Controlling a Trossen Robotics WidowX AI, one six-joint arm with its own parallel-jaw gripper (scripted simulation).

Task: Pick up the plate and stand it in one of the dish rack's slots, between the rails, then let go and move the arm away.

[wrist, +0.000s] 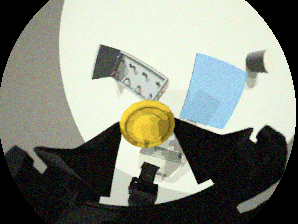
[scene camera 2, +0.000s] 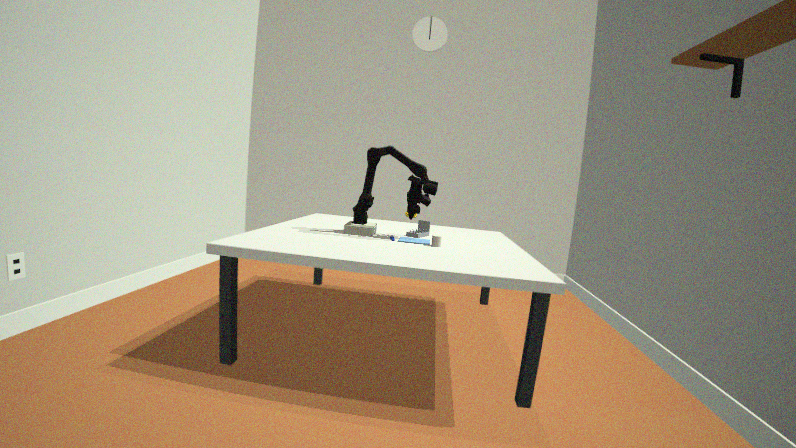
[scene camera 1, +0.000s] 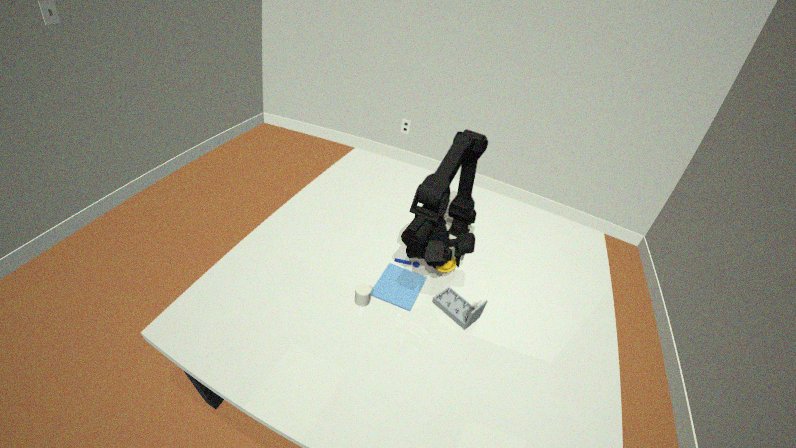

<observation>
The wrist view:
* gripper: 147, 122
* yellow plate: 149, 123, held by the gripper
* grey dish rack: 144, 81
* blue mat: 215, 88
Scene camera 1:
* gripper: 447, 267
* grey dish rack: 454, 306
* blue mat: 398, 286
</observation>
